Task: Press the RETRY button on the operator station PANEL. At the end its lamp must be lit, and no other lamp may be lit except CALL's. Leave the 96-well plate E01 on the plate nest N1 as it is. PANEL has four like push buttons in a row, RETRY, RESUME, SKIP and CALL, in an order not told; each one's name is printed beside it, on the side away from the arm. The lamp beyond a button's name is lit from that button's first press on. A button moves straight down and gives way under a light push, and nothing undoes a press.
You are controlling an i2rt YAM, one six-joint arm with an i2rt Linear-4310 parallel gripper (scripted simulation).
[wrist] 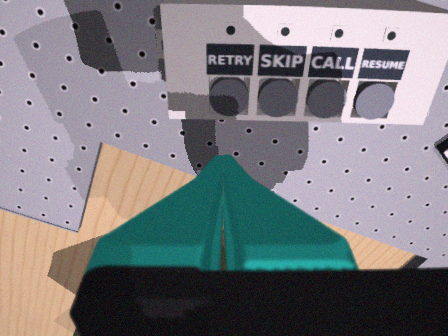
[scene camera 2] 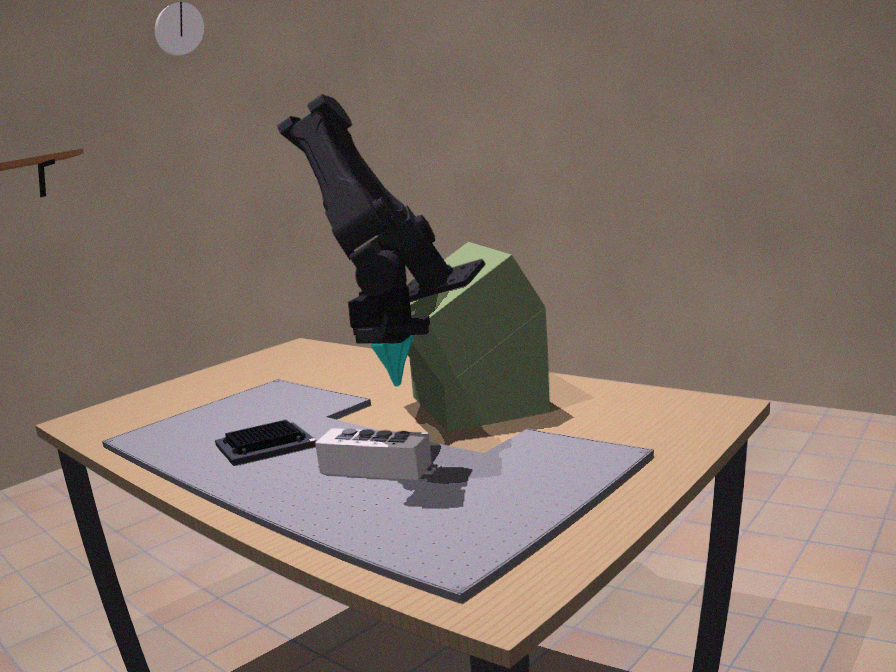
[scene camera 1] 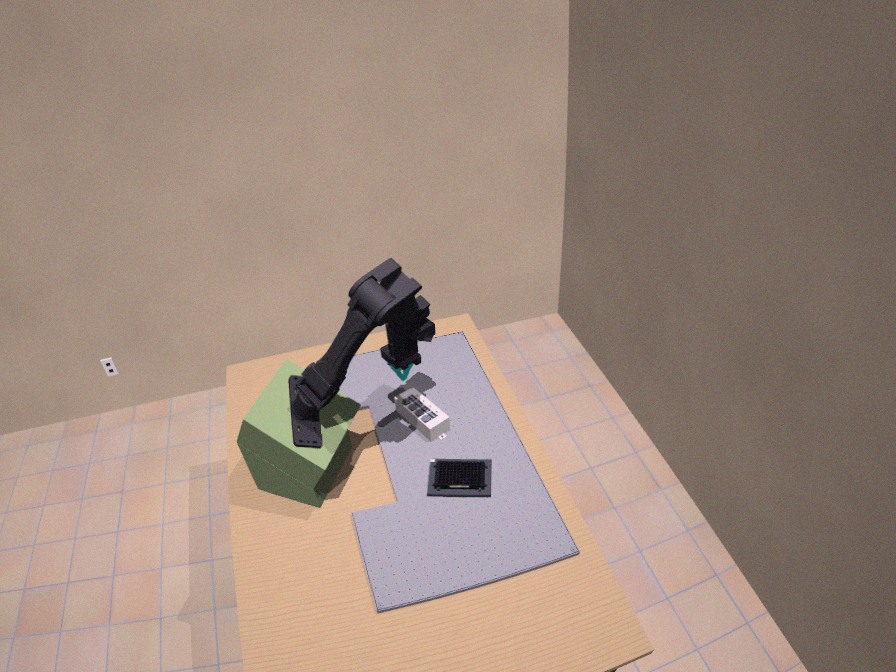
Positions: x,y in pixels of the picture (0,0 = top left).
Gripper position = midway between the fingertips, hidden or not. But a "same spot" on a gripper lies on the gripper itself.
Labels:
my gripper: wrist; scene camera 2; scene camera 1 403,379
black 96-well plate: scene camera 2; scene camera 1; not seen in the wrist view (out of frame)
same spot on my gripper: [wrist: 293,267] = [scene camera 2: 378,344]
same spot on black 96-well plate: [scene camera 2: 273,434] = [scene camera 1: 454,468]

